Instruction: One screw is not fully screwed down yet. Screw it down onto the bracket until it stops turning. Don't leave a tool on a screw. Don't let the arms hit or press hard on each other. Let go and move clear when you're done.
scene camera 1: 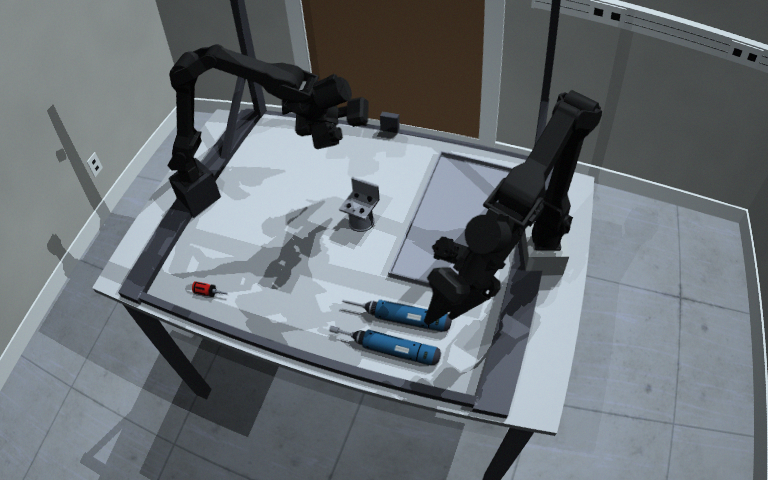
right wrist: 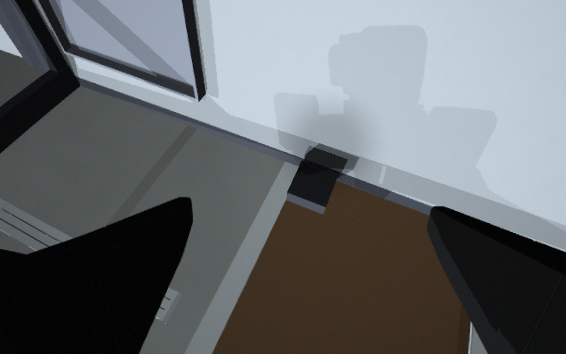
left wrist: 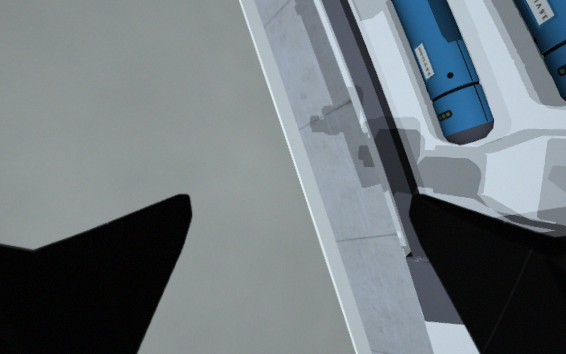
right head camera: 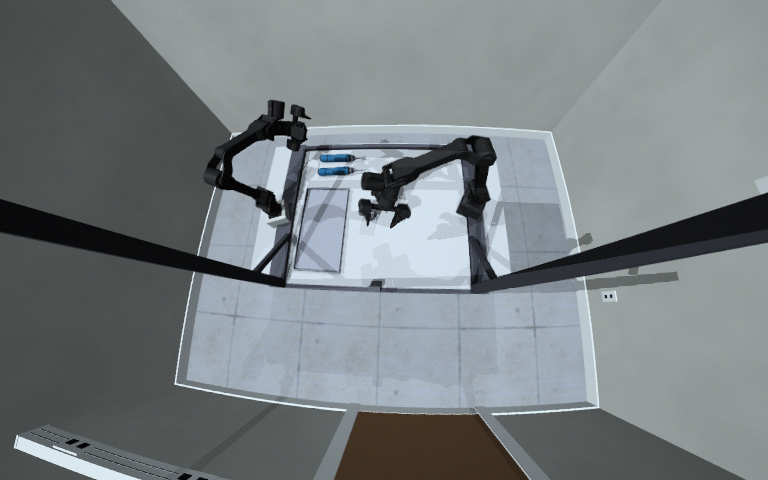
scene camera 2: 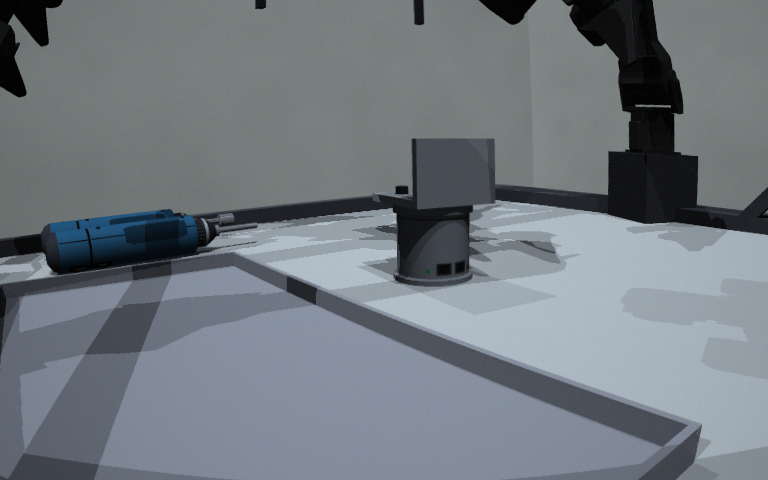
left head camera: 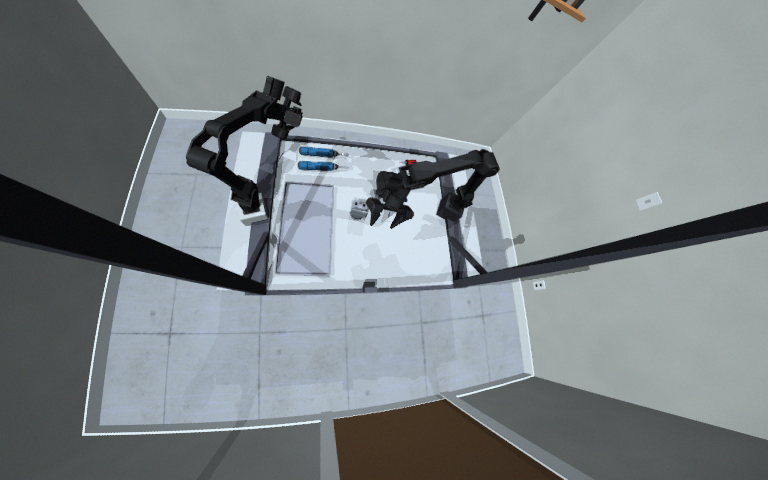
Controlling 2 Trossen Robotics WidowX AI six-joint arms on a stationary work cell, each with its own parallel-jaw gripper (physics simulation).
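Places are measured from the left arm's base along level axes (x ahead, y left, z up), in millimetres.
Pixels of known places: left gripper, between the fingertips: [scene camera 1: 438, 320] [left wrist: 301, 205] [right head camera: 308, 128] [scene camera 2: 34, 69]; right gripper, between the fingertips: [scene camera 1: 349, 126] [right wrist: 312, 213] [right head camera: 379, 226] [scene camera 2: 605, 35] [left head camera: 381, 226]; left arm's base, origin of its link: [scene camera 1: 546, 239] [right head camera: 274, 211] [left head camera: 250, 206]; right arm's base, origin of its link: [scene camera 1: 189, 175] [right head camera: 475, 199] [scene camera 2: 652, 153] [left head camera: 456, 204].
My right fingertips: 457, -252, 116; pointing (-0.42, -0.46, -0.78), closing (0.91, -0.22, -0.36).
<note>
For each thing: its top centre in the pictures, then the offset to it from my right fingertips, as dx, dy, dz. "pt": a spot on its surface instead.
- black screw head, a spot on its surface: [scene camera 2: 401, 189] pt -35, +160, -119
- red screwdriver, centre of its top: [scene camera 1: 208, 286] [left head camera: 408, 160] +327, +358, -160
- shallow grey tray, centre of its top: [scene camera 2: 186, 339] [scene camera 1: 460, 215] [left head camera: 305, 226] [right head camera: 321, 227] -262, +133, -173
- small dark block, centre of its top: [right wrist: 305, 203] [scene camera 1: 389, 115] [left head camera: 371, 289] [right head camera: 374, 288] -82, -207, -132
The grey L-shaped bracket [left head camera: 359, 202] [scene camera 1: 365, 189] [scene camera 2: 453, 172] sits on a round dark pedestal [scene camera 1: 360, 222] [scene camera 2: 433, 243]. Several dark spots show on it; one black screw head [scene camera 2: 401, 189] stands above its flat plate. How far each screw is in cannot be told. Two blue drivers [scene camera 1: 410, 314] [scene camera 1: 390, 345] lie side by side, one with a thin bit, one with a socket-like tip. A red screwdriver [left head camera: 410, 162] [scene camera 1: 202, 288] lies apart. My left gripper [right head camera: 301, 133] [scene camera 2: 32, 69] [left wrist: 301, 205] is open and empty, above the drivers' rear-end side. My right gripper [left head camera: 383, 225] [right wrist: 312, 213] is open and empty, raised beyond the bracket.
A shallow grey tray [left head camera: 333, 229] [scene camera 1: 415, 215] [scene camera 2: 481, 362] lies beside the bracket's pedestal. A small dark block [left head camera: 369, 285] [scene camera 1: 389, 121] is at the table's edge. Dark frame rails border the table. The arms are apart.
</note>
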